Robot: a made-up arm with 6 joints.
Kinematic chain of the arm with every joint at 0, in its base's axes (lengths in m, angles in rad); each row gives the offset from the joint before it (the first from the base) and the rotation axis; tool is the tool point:
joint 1: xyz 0 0 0.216 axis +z
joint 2: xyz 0 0 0 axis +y
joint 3: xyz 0 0 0.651 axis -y
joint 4: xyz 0 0 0 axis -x
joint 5: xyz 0.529 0 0 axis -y
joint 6: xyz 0 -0.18 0 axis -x
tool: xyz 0 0 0
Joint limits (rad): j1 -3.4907..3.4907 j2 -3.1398..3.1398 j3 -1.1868..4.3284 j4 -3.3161..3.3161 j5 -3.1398..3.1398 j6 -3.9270..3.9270
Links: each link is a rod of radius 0.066 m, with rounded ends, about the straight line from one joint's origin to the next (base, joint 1, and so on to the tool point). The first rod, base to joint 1, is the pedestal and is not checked.
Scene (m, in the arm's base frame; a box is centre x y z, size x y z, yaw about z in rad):
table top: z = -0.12
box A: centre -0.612 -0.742 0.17 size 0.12 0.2 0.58 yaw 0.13
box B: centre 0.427 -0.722 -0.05 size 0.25 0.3 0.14 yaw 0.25
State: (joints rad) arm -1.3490 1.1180 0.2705 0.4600 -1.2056 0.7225
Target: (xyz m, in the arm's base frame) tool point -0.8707 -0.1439 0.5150
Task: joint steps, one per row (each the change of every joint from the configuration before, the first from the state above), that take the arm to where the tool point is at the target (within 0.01 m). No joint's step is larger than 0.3 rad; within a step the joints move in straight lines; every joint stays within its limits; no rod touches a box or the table.
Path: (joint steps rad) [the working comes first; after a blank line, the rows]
Joints at the target: -2.7820 0.6318 0.0901 0.3054 -1.2056 0.7225
Straight joint move there: touches box A.

1: 0.1267 -0.1676 0.0311 -0.2703 -0.0280 -0.1122
2: 0.1267 -0.1677 0.0310 -0.2703 -0.0280 -0.1123
3: 0.1267 -0.1676 0.0311 -0.2703 -0.0280 -0.1122
4: 0.1268 -0.1676 0.0311 -0.2703 -0.0280 -0.1123
5: 0.1267 -0.1676 0.0310 -0.2703 -0.0280 -0.1122
6: -0.2953 0.0502 -0.0479 0.1710 0.0200 0.0802
7: -0.2952 0.0503 -0.0480 0.1710 0.0200 0.0801
8: -0.2952 0.0503 -0.0479 0.1710 0.0200 0.0802
9: -0.2952 0.0503 -0.0480 0.1710 0.0200 0.0802
10: -0.2953 0.0502 -0.0480 0.1709 0.0200 0.0802
11: -0.2952 0.0503 -0.0479 0.1710 0.0200 0.0801
12: -0.2952 0.0503 -0.0480 0.1710 0.0200 0.0802

